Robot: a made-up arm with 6 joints. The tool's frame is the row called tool. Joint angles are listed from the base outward. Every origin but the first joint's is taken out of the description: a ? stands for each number. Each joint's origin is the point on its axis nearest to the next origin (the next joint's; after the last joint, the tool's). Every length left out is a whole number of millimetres.
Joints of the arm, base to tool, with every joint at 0 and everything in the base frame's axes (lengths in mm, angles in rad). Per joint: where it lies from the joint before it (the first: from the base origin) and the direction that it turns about. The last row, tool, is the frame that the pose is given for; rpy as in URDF.
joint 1: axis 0 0 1 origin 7 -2 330
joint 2: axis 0 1 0 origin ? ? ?
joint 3: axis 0 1 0 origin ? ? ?
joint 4: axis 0 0 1 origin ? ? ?
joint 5: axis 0 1 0 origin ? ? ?
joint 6: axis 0 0 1 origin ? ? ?
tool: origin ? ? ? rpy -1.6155 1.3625 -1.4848
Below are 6 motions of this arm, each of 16 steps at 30 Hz.
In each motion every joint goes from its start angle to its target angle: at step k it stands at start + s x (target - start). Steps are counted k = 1, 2, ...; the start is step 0. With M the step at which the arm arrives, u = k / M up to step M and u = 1 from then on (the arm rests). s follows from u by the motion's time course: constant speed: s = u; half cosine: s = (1 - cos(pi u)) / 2; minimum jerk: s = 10 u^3 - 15 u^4 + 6 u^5.
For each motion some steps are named. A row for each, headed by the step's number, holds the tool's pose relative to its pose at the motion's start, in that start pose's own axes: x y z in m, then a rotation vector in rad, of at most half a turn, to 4 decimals.
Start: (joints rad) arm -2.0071 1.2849 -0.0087 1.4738 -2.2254 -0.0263
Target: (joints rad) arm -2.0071 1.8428 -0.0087 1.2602 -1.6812 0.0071
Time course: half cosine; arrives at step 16
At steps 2, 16:
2: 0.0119 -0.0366 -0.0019 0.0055 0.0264 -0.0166
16: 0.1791 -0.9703 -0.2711 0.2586 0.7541 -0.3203

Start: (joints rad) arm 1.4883 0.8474 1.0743 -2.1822 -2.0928 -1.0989
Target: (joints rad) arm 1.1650 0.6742 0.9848 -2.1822 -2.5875 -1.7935
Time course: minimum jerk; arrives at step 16
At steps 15, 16:
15: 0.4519 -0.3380 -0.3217 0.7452 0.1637 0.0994
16: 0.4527 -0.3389 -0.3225 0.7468 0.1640 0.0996

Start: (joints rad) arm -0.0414 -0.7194 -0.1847 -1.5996 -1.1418 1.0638
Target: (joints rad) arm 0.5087 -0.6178 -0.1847 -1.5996 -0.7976 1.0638
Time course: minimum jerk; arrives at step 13
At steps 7, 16:
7: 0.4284 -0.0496 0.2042 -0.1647 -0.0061 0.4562
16: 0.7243 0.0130 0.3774 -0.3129 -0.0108 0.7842

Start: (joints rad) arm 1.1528 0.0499 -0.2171 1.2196 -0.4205 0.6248
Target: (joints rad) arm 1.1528 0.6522 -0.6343 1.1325 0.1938 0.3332
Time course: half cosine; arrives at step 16
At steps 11, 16:
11: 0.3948 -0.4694 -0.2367 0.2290 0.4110 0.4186
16: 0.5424 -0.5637 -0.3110 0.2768 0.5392 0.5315

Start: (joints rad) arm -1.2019 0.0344 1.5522 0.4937 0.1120 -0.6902
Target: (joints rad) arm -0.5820 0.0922 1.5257 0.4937 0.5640 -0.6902
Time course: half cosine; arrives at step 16
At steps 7, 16:
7: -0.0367 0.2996 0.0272 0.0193 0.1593 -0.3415
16: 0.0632 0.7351 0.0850 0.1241 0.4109 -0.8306

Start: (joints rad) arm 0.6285 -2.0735 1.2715 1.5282 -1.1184 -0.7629
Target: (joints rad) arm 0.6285 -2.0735 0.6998 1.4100 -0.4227 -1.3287
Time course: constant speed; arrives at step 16
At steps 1, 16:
1: -0.0068 0.0336 -0.0176 0.0032 0.0205 -0.0435
16: 0.0178 0.4615 -0.4098 0.2231 0.0291 -0.7884

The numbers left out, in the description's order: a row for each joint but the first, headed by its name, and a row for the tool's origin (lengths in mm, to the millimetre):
joint 2: -7 48 0
joint 3: -29 0 1010
joint 4: 3 0 960
joint 5: 4 15 0
joint 6: -9 0 183
tool: 16 18 0

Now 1 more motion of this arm.
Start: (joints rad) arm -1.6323 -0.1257 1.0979 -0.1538 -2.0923 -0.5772
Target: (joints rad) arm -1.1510 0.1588 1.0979 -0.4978 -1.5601 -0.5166
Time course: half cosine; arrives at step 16
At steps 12, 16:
12: 0.1956 0.4778 -0.1529 -0.5837 0.4180 -0.2128
16: 0.2066 0.5670 -0.2135 -0.6897 0.4621 -0.2615

